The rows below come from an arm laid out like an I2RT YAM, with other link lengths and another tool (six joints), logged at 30 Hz.
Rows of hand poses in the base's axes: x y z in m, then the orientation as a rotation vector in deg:
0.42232 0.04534 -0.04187 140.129 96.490 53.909
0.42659 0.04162 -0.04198 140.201 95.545 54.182
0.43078 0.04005 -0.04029 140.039 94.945 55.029
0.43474 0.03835 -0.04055 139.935 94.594 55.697
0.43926 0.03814 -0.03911 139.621 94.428 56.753
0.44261 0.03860 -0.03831 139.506 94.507 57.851
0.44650 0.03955 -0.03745 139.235 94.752 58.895
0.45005 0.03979 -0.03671 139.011 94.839 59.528
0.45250 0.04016 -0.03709 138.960 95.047 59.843
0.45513 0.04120 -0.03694 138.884 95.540 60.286
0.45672 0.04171 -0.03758 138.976 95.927 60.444
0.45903 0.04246 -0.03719 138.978 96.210 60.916
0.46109 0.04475 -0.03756 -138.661 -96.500 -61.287
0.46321 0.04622 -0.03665 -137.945 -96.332 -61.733
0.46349 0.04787 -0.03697 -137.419 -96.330 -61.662
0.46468 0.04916 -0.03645 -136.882 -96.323 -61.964
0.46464 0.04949 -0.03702 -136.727 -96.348 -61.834
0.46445 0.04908 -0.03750 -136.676 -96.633 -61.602
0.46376 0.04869 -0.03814 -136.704 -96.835 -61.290
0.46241 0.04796 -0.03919 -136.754 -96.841 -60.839
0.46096 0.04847 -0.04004 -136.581 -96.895 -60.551
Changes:
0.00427 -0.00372 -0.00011 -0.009 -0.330 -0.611
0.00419 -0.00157 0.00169 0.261 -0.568 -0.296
0.00396 -0.00170 -0.00026 0.251 -0.396 -0.153
0.00452 -0.00021 0.00144 0.391 -0.601 0.036
0.00335 0.00046 0.00080 0.594 -0.417 0.189
0.00389 0.00095 0.00086 0.503 -0.442 0.310
0.00355 0.00024 0.00074 0.258 -0.321 0.152
0.00245 0.00037 -0.00038 0.198 -0.074 0.182
0.00263 0.00104 0.00015 0.317 -0.047 0.392
0.00159 0.00051 -0.00064 0.227 0.119 0.272
0.00231 0.00075 0.00039 0.341 -0.065 0.246
0.00206 0.00229 -0.00037 0.542 0.081 0.462
0.00212 0.00147 0.00091 0.568 -0.114 0.329
0.00028 0.00165 -0.00032 0.308 0.149 0.328
0.00119 0.00129 0.00052 0.347 -0.101 0.287
-0.00004 0.00033 -0.00057 0.065 0.110 0.119
-0.00019 -0.00041 -0.00048 -0.170 0.082 0.148
-0.00069 -0.00039 -0.00064 -0.171 0.145 0.084
-0.00135 -0.00073 -0.00105 -0.073 0.294 0.028
-0.00145 0.00051 -0.00085 0.042 0.212 0.158

